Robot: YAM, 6 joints.
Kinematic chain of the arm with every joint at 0, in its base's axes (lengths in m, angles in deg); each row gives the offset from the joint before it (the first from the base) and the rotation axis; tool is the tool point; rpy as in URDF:
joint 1: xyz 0 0 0.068 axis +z
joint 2: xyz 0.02 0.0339 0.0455 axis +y
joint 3: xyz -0.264 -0.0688 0 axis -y
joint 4: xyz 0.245 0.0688 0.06 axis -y
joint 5: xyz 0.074 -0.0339 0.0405 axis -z
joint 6: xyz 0.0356 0 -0.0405 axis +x
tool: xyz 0 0 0 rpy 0 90 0
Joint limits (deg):
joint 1: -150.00..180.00
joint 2: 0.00..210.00
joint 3: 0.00..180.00
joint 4: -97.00..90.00
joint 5: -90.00..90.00
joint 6: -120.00..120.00
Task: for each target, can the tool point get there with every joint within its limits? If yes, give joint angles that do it. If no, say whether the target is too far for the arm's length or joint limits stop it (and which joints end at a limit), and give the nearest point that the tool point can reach.
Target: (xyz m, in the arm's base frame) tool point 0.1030 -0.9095 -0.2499
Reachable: no: too far | nearest point 0.0675 -0.5961 -0.1219 | short by 0.340 m
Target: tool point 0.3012 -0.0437 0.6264
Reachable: yes | joints -13.83 112.08 165.75 -31.51 -56.22 6.11
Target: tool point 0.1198 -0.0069 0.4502
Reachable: yes | joints -18.36 40.58 50.54 34.20 -61.09 62.50
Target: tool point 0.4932 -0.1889 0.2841
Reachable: yes | joints -23.92 150.87 165.86 -69.87 -50.05 14.45
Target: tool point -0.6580 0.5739 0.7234
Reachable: no: too far | nearest point -0.3988 0.3478 0.4775 | short by 0.423 m
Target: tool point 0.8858 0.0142 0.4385
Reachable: no: too far | nearest point 0.6059 0.0097 0.3334 | short by 0.299 m
